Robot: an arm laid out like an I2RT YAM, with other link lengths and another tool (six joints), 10 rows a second.
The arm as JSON. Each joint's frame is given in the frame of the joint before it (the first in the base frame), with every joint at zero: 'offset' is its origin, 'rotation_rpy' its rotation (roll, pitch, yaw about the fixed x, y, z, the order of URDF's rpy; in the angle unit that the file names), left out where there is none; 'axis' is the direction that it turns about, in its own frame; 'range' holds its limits. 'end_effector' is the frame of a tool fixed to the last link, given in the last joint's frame.
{
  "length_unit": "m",
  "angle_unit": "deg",
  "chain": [
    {
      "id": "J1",
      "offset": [
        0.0,
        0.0,
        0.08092
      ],
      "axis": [
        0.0,
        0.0,
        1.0
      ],
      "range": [
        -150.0,
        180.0
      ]
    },
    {
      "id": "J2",
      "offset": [
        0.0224,
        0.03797,
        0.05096
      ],
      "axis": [
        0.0,
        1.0,
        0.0
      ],
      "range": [
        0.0,
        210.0
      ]
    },
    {
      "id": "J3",
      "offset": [
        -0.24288,
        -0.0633,
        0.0
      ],
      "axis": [
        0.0,
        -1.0,
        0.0
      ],
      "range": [
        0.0,
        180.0
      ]
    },
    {
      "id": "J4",
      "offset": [
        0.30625,
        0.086,
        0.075
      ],
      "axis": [
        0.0,
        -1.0,
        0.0
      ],
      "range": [
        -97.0,
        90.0
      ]
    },
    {
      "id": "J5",
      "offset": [
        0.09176,
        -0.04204,
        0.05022
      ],
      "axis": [
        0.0,
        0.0,
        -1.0
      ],
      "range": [
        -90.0,
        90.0
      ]
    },
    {
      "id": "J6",
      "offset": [
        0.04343,
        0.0,
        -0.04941
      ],
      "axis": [
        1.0,
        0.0,
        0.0
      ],
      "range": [
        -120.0,
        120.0
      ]
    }
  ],
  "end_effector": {
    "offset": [
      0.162,
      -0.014,
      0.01
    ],
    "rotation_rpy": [
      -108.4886,
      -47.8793,
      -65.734
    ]
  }
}
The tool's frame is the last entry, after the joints.
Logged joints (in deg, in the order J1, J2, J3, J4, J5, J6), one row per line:
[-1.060 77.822 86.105 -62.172 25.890 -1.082]
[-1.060 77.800 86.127 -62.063 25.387 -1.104]
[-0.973 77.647 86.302 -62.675 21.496 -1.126]
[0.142 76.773 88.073 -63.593 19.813 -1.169]
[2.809 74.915 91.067 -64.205 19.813 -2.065]
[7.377 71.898 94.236 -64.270 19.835 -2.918]
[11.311 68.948 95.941 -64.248 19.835 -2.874]
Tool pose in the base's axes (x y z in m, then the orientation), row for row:
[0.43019 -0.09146 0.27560 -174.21 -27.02 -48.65]
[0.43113 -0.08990 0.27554 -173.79 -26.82 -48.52]
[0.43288 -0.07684 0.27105 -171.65 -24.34 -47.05]
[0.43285 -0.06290 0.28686 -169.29 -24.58 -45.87]
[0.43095 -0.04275 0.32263 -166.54 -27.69 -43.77]
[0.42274 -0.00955 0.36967 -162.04 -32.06 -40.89]
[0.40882 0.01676 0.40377 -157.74 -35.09 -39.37]
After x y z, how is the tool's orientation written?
As angles about the fixed x, y, z axes (roll, pitch, yaw), in degrees.
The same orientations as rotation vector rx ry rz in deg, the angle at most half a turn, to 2 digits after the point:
[155.12 -67.86 40.59]
[155.69 -67.76 40.69]
[160.11 -66.72 39.35]
[-162.51 64.89 -41.49]
[-161.20 59.37 -46.82]
[-158.29 50.96 -53.89]
[-154.90 44.78 -58.57]

